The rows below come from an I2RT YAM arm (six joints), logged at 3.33 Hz.
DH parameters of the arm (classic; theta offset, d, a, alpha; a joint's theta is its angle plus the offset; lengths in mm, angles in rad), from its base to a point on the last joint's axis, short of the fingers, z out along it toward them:
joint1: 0 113.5 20 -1.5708
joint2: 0 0 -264 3.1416
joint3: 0.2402 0 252.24 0
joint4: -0.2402 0 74 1.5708
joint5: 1.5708 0 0 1.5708
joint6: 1.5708 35.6 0 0
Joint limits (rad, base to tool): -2.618..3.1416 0..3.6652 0..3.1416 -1.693..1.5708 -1.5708..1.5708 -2.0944..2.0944
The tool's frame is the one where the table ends.
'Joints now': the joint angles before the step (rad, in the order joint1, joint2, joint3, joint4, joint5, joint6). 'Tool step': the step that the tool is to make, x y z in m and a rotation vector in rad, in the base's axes. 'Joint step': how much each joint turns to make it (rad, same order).
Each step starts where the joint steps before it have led.
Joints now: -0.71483 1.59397 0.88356 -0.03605 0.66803 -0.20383
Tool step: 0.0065 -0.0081 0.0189 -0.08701 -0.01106 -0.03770
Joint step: -0.00014 0.00175 0.05257 0.03163 0.06648 -0.02639
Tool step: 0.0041 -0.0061 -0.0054 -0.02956 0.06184 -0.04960
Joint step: 0.00020 0.04413 0.02088 0.01394 0.07805 -0.02578
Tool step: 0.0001 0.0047 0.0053 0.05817 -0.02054 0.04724
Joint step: 0.00550 -0.02285 0.01666 -0.07926 -0.06882 0.02460
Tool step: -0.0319 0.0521 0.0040 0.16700 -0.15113 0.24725
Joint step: 0.03432 -0.25938 -0.19784 -0.07137 -0.30844 0.03497
